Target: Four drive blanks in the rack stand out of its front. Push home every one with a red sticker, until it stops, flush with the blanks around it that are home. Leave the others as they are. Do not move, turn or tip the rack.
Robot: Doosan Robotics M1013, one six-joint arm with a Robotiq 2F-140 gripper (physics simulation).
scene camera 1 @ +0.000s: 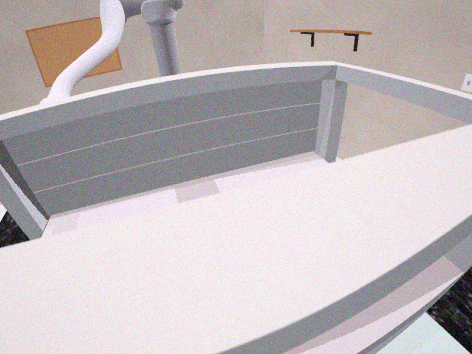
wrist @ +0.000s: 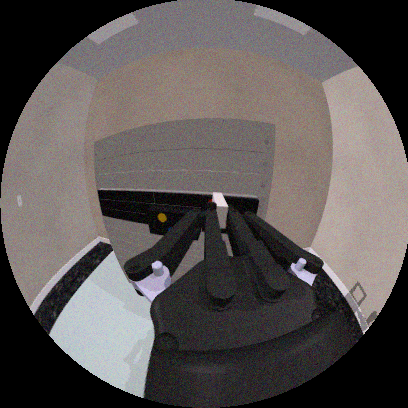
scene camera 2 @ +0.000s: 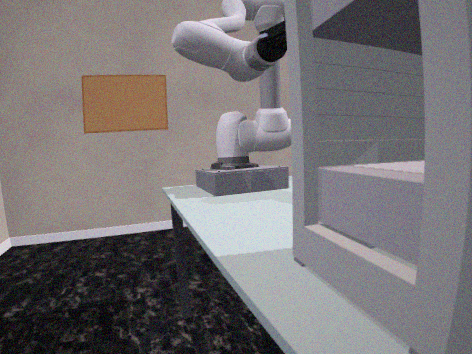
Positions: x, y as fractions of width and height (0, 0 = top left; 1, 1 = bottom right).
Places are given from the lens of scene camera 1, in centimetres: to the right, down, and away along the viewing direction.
grey rack (scene camera 1: 0.44, 0.58): -1, 1, 6
